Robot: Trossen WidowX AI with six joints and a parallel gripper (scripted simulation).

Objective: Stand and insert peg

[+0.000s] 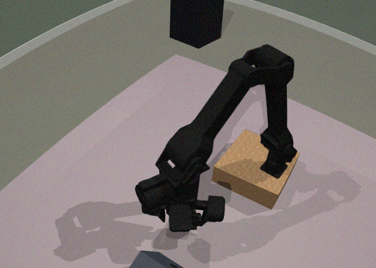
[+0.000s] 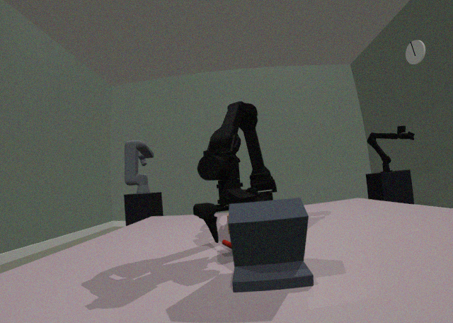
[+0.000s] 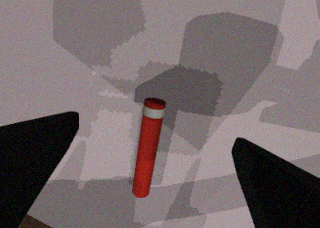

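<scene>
Now: gripper tip 1 cm past the red peg and 2 cm above it. Also, from my gripper tip: sloped panel: 15 cm ahead, 9 cm to the left, 5 cm above.
</scene>
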